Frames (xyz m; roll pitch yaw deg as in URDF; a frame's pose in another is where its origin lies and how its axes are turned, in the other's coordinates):
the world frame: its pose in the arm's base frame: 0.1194 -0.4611 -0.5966 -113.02 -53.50 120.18
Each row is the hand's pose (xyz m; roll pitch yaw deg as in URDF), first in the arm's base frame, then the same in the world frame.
Working: the arm's base frame: its pose in the world frame: 0.7524 0.0630 -0.1130 -140.62 72.49 -173.53

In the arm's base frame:
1: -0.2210 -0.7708 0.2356 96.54 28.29 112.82
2: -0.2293 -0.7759 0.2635 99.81 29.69 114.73
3: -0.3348 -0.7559 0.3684 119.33 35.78 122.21
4: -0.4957 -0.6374 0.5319 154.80 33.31 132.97
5: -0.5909 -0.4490 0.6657 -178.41 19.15 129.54
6: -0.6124 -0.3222 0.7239 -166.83 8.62 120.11
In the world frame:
1: 0.6115 -0.7030 0.1902 -166.70 -16.32 81.70
2: 0.6338 -0.7223 0.1926 -164.73 -18.13 82.97
3: 0.7600 -0.7594 0.2650 -151.55 -24.66 89.23
4: 1.0004 -0.7444 0.3578 -121.12 -33.66 87.02
5: 1.2333 -0.6569 0.3814 -83.81 -30.71 70.24
6: 1.3517 -0.5820 0.3642 -65.59 -20.15 60.12

